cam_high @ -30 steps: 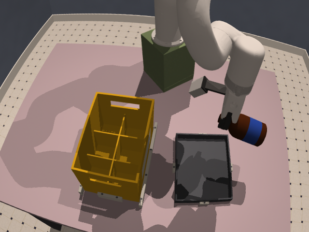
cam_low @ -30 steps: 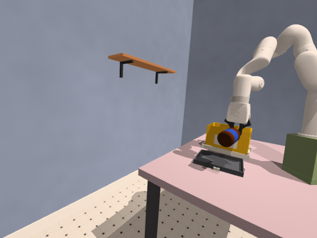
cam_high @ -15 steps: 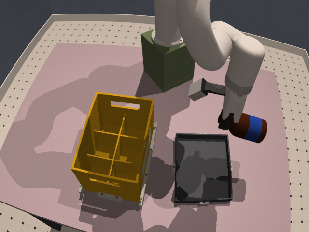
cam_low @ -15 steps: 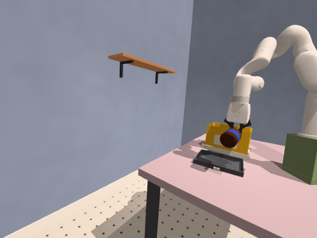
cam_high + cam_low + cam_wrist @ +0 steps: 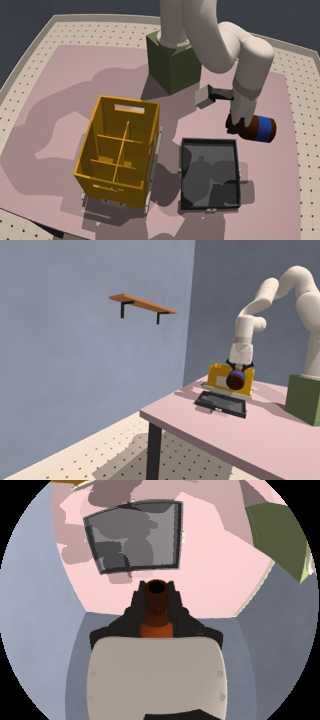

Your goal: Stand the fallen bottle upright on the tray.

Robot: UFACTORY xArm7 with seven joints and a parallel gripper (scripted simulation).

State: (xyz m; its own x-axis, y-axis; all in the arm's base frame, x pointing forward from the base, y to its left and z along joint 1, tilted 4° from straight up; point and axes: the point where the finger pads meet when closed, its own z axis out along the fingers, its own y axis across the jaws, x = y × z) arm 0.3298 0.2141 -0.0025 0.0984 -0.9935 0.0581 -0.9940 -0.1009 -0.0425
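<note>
The brown bottle lies 10 mm behind my hand, 60 mm to the left of it and 10 mm below it. Also, from my hand: dark tray (60 mm ahead, 20 mm to the right, 190 mm below); then yellow crate (90 mm ahead, 300 mm to the right, 120 mm below).
</note>
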